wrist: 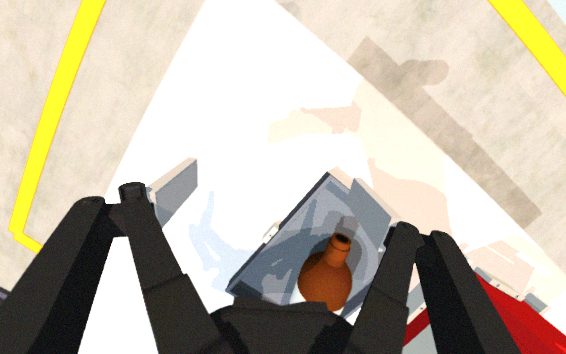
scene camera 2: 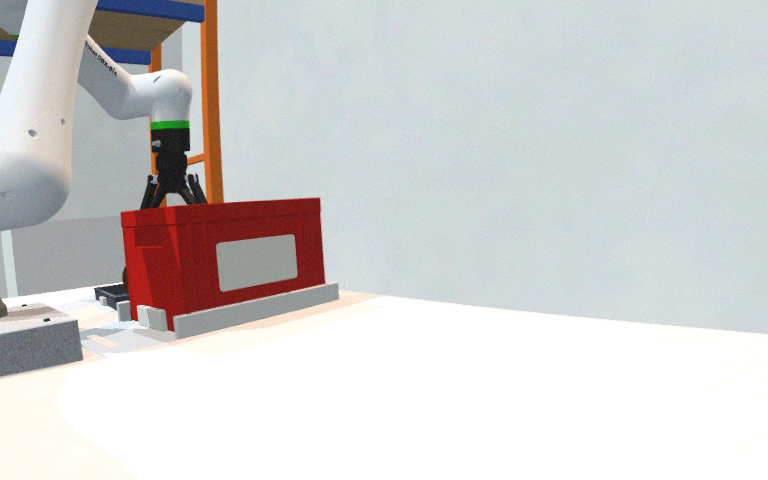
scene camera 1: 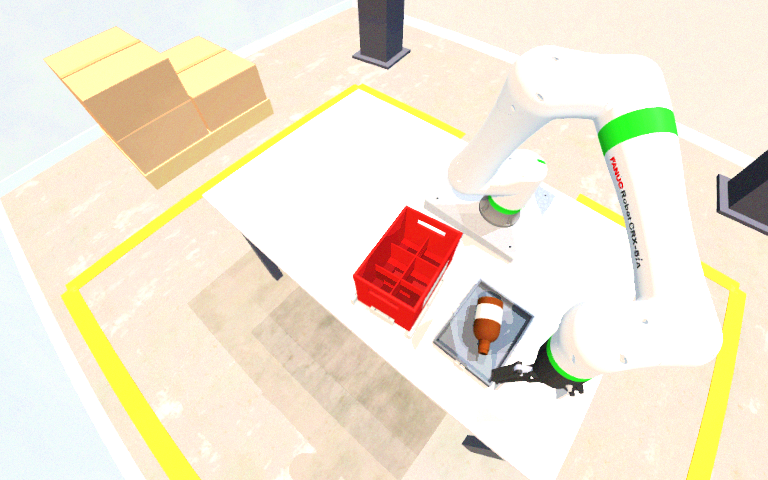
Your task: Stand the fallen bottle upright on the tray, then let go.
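Seen in the pictures: gripper, fingertip midpoint: (wrist: 276, 181) (scene camera 1: 526, 389); arm's base, link origin: (scene camera 1: 499, 210).
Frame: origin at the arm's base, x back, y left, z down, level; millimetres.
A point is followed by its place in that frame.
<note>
A brown bottle (scene camera 1: 487, 325) {z -44, x -427, y 125 mm} (wrist: 325, 282) {z -37, x -440, y 148 mm} with a white label lies on its side in the grey tray (scene camera 1: 514, 321) {z 29, x -341, y 199 mm} (wrist: 295, 232) {z 29, x -447, y 195 mm}. In scene camera 1 its neck points to the front edge of the table. In the wrist view its open mouth shows and its body looks foreshortened; its base is hidden by the gripper's palm. In scene camera 2 the red crate hides most of the bottle (scene camera 2: 125, 279) {z -11, x -335, y 134 mm} and tray (scene camera 2: 107, 292) {z 8, x -288, y 120 mm}. My gripper (scene camera 1: 535, 382) {z -64, x -532, y 271 mm} (scene camera 2: 173, 204) (wrist: 276, 181) {z -64, x -532, y 271 mm} is open and empty, pointing down, above and beside the tray, apart from the bottle.
The red crate (scene camera 1: 385, 303) {z -77, x -534, y -137 mm} (scene camera 2: 195, 266) {z -57, x -288, y -238 mm} (wrist: 512, 307) {z -42, x -534, y -90 mm} with compartments stands beside the tray, on the side away from my gripper. The robot's base plate (scene camera 1: 481, 229) {z -3, x -114, y -20 mm} is behind them. Cardboard boxes (scene camera 1: 127, 101) stand beyond the table, and dark pillars (scene camera 1: 381, 31) rise from the floor.
</note>
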